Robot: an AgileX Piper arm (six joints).
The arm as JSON. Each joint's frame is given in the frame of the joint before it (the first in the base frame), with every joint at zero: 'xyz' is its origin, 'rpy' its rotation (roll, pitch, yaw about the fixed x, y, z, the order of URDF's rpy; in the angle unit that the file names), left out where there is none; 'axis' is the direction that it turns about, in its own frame. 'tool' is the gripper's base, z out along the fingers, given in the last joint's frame.
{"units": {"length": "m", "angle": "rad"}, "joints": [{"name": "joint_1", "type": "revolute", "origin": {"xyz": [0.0, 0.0, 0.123]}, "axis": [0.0, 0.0, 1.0]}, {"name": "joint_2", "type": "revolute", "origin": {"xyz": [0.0, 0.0, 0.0], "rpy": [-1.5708, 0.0, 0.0]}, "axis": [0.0, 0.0, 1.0]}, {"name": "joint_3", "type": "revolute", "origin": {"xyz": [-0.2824, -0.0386, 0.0]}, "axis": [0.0, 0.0, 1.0]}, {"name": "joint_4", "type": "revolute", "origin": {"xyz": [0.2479, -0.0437, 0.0], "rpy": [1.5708, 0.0, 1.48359]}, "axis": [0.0, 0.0, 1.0]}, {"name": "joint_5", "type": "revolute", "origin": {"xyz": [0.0, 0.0, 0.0], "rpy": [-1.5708, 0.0, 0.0]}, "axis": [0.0, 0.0, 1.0]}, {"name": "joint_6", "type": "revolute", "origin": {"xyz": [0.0, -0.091, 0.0], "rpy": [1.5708, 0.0, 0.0]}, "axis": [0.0, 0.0, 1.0]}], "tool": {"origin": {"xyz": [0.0, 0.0, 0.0]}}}
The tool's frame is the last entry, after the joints.
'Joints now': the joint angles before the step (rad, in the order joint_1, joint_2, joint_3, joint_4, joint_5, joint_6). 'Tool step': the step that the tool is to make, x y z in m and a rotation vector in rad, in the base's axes. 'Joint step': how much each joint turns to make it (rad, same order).
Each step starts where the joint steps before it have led.
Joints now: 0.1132 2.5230 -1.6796 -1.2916 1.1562 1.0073
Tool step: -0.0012 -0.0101 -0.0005 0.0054 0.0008 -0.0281
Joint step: -0.0219 0.0002 -0.0002 0.0082 0.0008 0.0000
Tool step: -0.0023 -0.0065 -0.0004 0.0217 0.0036 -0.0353
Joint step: -0.0153 -0.0031 0.0001 0.0317 0.0010 -0.0051
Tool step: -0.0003 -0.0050 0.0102 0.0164 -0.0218 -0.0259
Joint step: -0.0120 -0.0249 0.0003 0.0210 0.0008 -0.0017
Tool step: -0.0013 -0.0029 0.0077 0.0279 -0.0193 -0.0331
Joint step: -0.0084 -0.0213 -0.0001 0.0364 0.0012 -0.0001
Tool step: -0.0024 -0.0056 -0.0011 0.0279 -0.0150 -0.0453
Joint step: -0.0144 -0.0018 -0.0003 0.0340 0.0000 0.0168
